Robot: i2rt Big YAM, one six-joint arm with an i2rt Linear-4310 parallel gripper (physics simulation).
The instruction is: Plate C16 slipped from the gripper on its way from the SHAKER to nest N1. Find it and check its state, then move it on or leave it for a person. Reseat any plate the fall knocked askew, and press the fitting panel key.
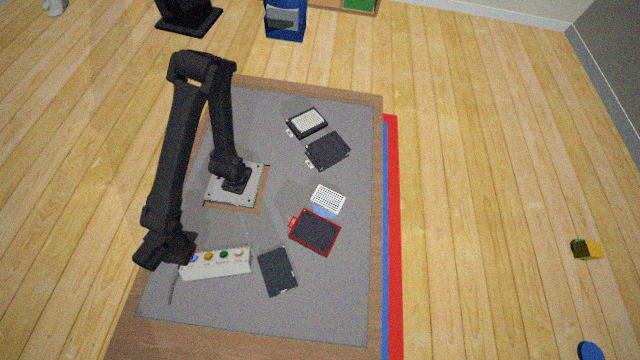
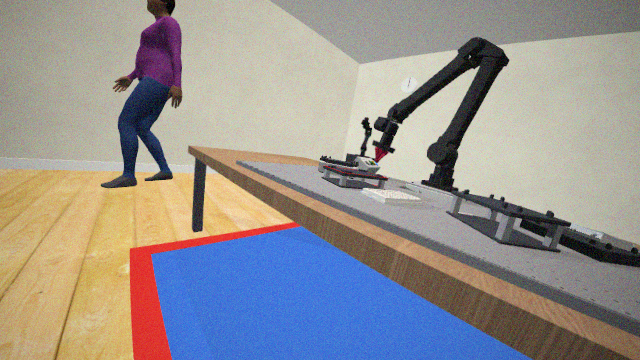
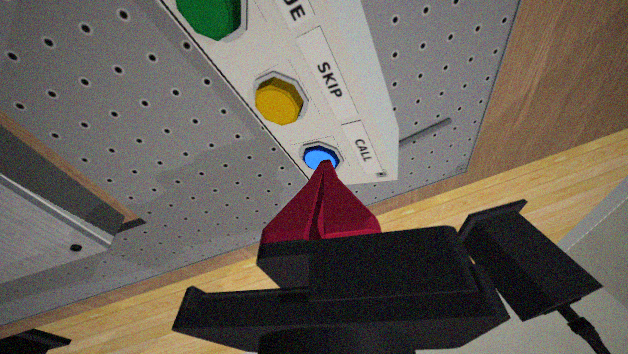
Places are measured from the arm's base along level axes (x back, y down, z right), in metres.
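Pixels of known places: gripper, between the fingertips: (image 1: 191,258) (image 2: 376,162) (image 3: 327,166); arm's base, origin of its link: (image 1: 237,179) (image 2: 439,188).
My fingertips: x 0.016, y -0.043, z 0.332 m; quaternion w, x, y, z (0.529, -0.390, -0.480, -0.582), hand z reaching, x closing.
Observation:
For each thing: its top centre in the pictures, then the offset to it from my fingertips. "*": a spot on its surface instead.
- blue CALL key, a spot on its surface: (image 3: 318,157) * dx -0.008, dy +0.001, dz -0.005 m
- white key panel, centre of its top: (image 3: 296,37) (image 1: 214,261) (image 2: 368,158) dx -0.082, dy -0.016, dz -0.012 m
- yellow SKIP key, centre of its top: (image 3: 282,108) dx -0.050, dy -0.007, dz -0.023 m
- green key, a spot on its surface: (image 3: 212,15) * dx -0.092, dy -0.002, dz -0.042 m
- white well plate, centre of its top: (image 2: 392,193) (image 1: 328,198) dx -0.391, dy +0.053, dz -0.360 m
- pale blue patch, a spot on its surface: (image 1: 325,212) * dx -0.395, dy +0.067, dz -0.304 m
- white plate, centre of its top: (image 1: 307,118) dx -0.207, dy +0.021, dz -0.703 m
- red-rimmed raised nest, centre of its top: (image 2: 355,169) (image 1: 315,230) dx -0.375, dy +0.022, dz -0.209 m
- dark flat holder, a spot on its surface: (image 1: 277,271) * dx -0.288, dy +0.012, dz -0.039 m
My gripper (image 3: 327,166) (image 2: 377,160) is shut and empty, its red fingertips at the blue CALL key (image 3: 318,157). That key shows bright blue, as if lit; the tips overlap its edge. The white key panel (image 1: 216,271) (image 3: 367,75) also has a yellow SKIP key (image 3: 279,101) and a green key (image 3: 212,15). A white well plate (image 1: 328,198) (image 2: 392,195) lies on the mat, off any nest, beside a pale blue patch (image 1: 325,212). Another white plate (image 1: 308,120) sits in a black holder, looking level. Labels C16, N1 and SHAKER are not readable.
A red-rimmed raised nest (image 1: 315,232) (image 2: 352,173) stands beside the loose plate. A dark raised stand (image 1: 327,151) (image 2: 510,206) and a dark flat holder (image 1: 277,271) bear no plate. A person (image 2: 159,55) is beyond the table. A red-edged blue mat (image 2: 280,295) lies on the floor.

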